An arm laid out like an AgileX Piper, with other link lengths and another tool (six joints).
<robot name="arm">
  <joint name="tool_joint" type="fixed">
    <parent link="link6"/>
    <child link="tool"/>
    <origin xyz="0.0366 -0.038 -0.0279" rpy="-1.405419 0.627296 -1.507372"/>
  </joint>
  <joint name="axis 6" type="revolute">
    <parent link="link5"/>
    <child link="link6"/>
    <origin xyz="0.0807 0 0.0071"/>
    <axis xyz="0.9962 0 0.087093"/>
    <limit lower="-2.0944" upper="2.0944"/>
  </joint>
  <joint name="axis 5" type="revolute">
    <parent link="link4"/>
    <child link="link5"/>
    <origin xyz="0 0 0"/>
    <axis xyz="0 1 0"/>
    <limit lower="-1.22" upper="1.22"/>
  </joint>
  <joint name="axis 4" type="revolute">
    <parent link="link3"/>
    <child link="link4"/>
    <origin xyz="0.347 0 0.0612"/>
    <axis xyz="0.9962 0 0.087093"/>
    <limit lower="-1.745" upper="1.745"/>
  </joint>
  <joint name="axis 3" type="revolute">
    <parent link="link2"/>
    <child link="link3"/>
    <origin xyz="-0.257 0 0.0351"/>
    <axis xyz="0 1 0"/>
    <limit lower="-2.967" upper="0"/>
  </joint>
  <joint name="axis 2" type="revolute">
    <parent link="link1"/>
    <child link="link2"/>
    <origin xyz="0 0 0"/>
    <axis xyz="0 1 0"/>
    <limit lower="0" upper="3.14"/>
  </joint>
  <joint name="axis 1" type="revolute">
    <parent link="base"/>
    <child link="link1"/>
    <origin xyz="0 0 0.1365"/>
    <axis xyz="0 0 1"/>
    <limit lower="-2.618" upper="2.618"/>
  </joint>
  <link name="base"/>
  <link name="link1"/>
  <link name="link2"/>
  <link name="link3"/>
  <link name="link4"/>
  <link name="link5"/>
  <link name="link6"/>
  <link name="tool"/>
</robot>
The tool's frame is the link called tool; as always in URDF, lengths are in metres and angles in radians.
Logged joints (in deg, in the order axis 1, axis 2, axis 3, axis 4, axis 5, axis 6), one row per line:
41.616 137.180 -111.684 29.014 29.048 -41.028
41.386 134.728 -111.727 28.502 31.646 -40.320
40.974 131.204 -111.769 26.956 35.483 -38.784
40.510 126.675 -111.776 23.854 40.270 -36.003
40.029 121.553 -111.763 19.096 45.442 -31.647
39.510 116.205 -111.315 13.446 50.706 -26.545
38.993 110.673 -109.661 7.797 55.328 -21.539
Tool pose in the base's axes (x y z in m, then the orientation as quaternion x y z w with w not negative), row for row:
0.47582 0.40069 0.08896 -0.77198 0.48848 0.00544 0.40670
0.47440 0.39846 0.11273 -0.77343 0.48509 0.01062 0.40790
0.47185 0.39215 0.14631 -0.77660 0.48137 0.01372 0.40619
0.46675 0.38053 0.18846 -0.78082 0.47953 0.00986 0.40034
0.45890 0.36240 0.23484 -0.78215 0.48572 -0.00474 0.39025
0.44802 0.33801 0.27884 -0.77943 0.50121 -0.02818 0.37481
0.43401 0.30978 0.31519 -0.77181 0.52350 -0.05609 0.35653
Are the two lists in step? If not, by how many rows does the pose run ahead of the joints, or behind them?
They are in step.
